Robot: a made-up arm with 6 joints. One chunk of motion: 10 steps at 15 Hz.
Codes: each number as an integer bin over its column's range. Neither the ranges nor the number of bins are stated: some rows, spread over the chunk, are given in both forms.
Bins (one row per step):
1: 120 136 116 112 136 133
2: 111 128 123 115 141 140
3: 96 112 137 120 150 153
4: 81 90 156 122 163 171
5: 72 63 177 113 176 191
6: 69 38 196 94 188 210
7: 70 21 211 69 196 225
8: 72 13 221 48 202 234
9: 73 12 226 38 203 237
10: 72 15 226 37 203 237
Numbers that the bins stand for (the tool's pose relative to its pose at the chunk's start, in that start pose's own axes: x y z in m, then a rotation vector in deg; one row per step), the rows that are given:
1: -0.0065 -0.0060 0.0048 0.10 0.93 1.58
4: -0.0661 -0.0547 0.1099 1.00 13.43 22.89
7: -0.0829 -0.1278 0.2544 -3.78 28.70 53.18
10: -0.0799 -0.1341 0.2938 -6.66 31.94 59.91
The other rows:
2: -0.0202 -0.0145 0.0232 0.37 3.25 5.51
3: -0.0432 -0.0314 0.0600 0.82 7.41 12.80
5: -0.0799 -0.0833 0.1651 0.19 19.44 34.11
6: -0.0845 -0.1098 0.2150 -1.52 25.00 44.76
8: -0.0799 -0.1362 0.2807 -5.67 31.47 58.22
9: -0.0784 -0.1373 0.2938 -6.57 31.94 59.91

